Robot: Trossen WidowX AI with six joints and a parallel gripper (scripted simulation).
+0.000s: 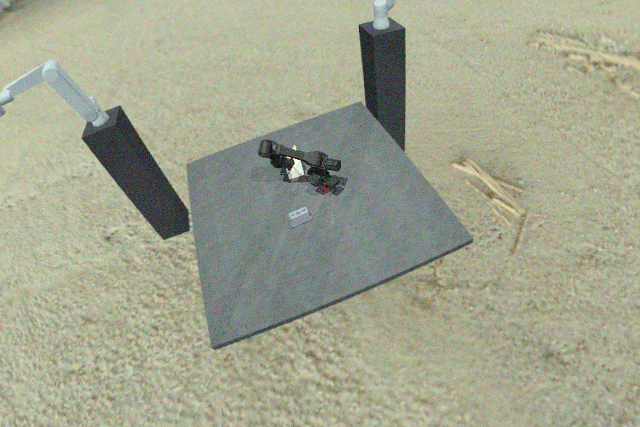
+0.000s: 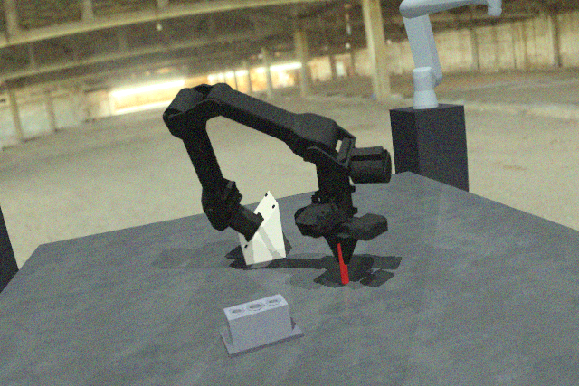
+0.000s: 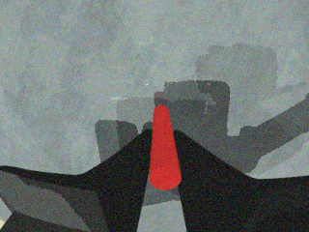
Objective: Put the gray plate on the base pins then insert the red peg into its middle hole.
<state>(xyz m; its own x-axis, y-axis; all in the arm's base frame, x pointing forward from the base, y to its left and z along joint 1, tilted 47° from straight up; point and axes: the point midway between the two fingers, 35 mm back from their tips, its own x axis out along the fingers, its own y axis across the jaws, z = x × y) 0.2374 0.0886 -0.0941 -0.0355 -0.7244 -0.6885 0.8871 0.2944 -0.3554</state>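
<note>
Now: the gray plate 19 cm to the right of my gripper tip and 12 cm ahead of it. Round my gripper tip: red peg (right at my gripper tip); base (19 cm to the right, 12 cm ahead, 3 cm below).
</note>
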